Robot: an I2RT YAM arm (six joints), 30 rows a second.
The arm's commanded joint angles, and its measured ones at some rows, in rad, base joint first. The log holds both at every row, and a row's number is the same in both.
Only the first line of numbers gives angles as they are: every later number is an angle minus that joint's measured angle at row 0.
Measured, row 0:
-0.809 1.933 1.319 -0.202 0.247 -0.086
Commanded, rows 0 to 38:
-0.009 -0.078 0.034 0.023 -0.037 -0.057
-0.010 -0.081 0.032 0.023 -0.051 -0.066
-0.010 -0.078 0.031 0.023 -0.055 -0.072
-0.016 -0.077 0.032 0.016 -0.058 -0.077
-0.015 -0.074 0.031 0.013 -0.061 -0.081
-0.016 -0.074 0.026 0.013 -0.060 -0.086
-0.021 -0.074 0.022 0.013 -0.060 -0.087
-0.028 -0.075 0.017 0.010 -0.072 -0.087
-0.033 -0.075 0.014 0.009 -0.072 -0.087
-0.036 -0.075 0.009 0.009 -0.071 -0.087
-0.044 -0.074 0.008 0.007 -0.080 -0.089
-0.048 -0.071 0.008 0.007 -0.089 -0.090
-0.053 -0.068 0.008 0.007 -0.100 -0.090
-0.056 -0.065 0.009 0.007 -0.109 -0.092
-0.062 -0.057 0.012 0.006 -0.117 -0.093
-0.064 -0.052 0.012 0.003 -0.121 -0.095
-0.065 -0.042 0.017 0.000 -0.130 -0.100
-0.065 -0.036 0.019 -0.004 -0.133 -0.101
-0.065 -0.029 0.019 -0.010 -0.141 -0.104
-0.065 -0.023 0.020 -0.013 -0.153 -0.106
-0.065 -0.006 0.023 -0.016 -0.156 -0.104
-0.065 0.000 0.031 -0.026 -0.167 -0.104
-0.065 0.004 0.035 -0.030 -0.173 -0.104
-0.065 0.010 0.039 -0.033 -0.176 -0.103
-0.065 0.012 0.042 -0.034 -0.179 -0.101
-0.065 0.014 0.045 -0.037 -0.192 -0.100
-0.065 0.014 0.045 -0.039 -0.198 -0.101
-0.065 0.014 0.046 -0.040 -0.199 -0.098
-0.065 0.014 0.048 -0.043 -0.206 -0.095
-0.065 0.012 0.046 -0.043 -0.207 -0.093
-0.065 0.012 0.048 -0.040 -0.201 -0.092
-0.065 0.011 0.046 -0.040 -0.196 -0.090
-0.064 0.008 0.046 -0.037 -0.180 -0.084
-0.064 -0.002 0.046 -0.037 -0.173 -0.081
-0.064 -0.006 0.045 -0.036 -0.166 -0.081
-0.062 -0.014 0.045 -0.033 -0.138 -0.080
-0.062 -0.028 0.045 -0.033 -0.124 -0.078
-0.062 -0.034 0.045 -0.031 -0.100 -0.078
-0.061 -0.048 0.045 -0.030 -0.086 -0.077
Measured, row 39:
-0.064 0.022 0.012 -0.023 -0.147 -0.090
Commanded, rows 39 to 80:
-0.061 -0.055 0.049 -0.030 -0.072 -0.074
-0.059 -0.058 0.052 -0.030 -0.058 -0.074
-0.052 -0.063 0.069 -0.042 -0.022 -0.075
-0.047 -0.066 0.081 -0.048 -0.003 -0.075
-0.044 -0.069 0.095 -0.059 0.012 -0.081
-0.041 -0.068 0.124 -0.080 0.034 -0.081
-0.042 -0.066 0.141 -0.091 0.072 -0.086
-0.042 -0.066 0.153 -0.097 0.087 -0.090
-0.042 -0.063 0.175 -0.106 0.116 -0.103
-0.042 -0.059 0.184 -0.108 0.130 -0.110
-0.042 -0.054 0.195 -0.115 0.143 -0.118
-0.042 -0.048 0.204 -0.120 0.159 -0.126
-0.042 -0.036 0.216 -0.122 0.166 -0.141
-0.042 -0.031 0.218 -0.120 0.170 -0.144
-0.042 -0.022 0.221 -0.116 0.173 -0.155
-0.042 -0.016 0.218 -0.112 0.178 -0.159
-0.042 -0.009 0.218 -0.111 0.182 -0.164
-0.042 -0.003 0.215 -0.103 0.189 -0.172
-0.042 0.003 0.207 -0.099 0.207 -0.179
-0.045 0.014 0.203 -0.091 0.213 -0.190
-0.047 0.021 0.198 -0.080 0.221 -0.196
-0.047 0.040 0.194 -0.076 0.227 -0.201
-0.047 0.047 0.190 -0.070 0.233 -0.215
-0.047 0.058 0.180 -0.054 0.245 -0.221
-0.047 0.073 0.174 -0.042 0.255 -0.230
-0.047 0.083 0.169 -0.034 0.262 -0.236
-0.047 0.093 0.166 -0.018 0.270 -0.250
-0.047 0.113 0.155 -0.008 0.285 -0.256
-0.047 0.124 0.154 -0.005 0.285 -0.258
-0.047 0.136 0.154 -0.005 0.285 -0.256
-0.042 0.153 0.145 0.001 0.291 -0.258
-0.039 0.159 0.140 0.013 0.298 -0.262
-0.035 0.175 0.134 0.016 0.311 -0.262
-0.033 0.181 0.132 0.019 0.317 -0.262
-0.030 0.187 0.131 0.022 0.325 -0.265
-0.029 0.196 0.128 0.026 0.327 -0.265
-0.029 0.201 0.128 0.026 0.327 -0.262
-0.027 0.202 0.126 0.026 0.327 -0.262
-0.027 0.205 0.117 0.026 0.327 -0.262
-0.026 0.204 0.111 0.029 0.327 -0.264
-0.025 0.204 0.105 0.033 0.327 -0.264
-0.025 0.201 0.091 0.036 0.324 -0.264
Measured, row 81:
-0.022 0.183 0.133 0.035 0.299 -0.261
